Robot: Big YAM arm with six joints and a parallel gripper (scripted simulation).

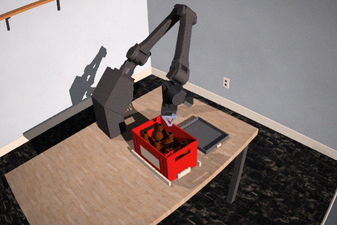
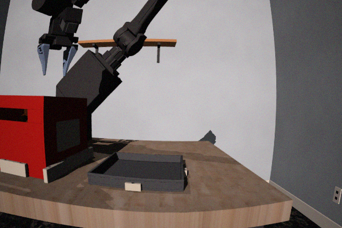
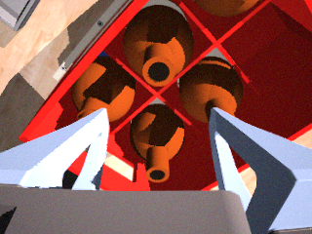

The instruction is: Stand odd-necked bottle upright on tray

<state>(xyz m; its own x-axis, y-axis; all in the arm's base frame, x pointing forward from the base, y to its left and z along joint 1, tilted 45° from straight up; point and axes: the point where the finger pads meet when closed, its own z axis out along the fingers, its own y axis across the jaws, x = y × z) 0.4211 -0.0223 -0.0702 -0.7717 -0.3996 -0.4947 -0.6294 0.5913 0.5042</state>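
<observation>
My hand is 150 mm above the red crate, 40 mm to the left of it and 10 mm past it. The rest, counted from my hand: dark grey tray 230 mm to the left, 220 mm below, 10 mm ahead.
</observation>
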